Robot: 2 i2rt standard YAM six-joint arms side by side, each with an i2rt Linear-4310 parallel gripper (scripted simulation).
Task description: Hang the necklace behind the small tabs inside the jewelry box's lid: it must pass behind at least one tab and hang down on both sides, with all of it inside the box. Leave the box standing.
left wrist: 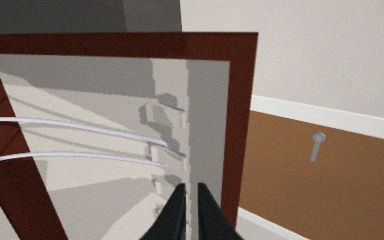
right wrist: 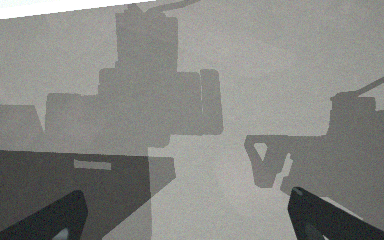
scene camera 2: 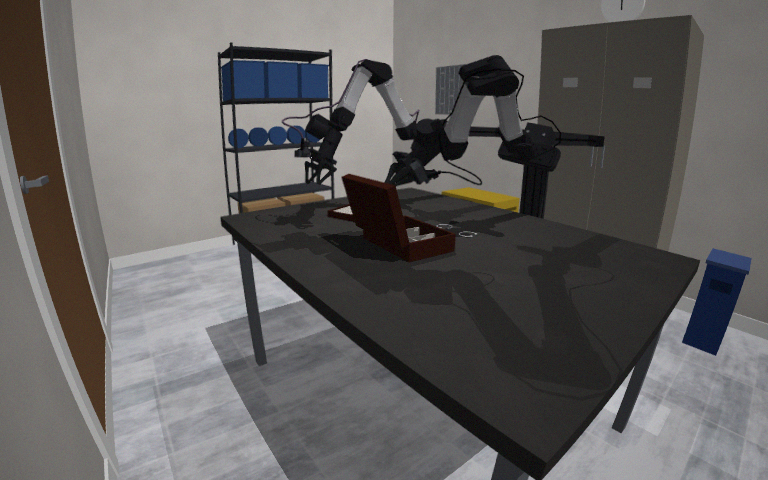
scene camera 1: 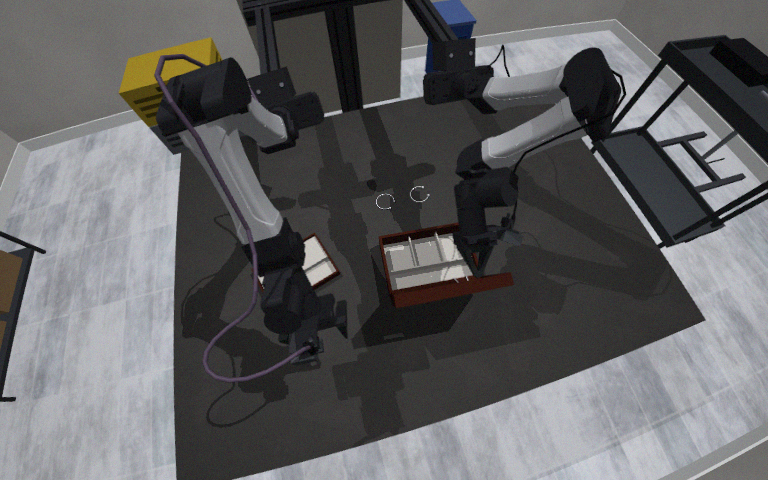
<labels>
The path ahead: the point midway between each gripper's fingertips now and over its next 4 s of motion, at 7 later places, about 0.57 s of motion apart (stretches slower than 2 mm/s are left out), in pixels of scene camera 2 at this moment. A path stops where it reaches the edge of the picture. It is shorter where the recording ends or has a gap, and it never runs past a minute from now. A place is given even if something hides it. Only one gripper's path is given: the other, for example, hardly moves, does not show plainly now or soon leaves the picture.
My left gripper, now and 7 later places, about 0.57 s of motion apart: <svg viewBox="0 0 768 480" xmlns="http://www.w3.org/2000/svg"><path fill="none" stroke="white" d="M384 188L390 182L394 178L397 175L400 181L415 201L413 213L416 218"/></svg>
</labels>
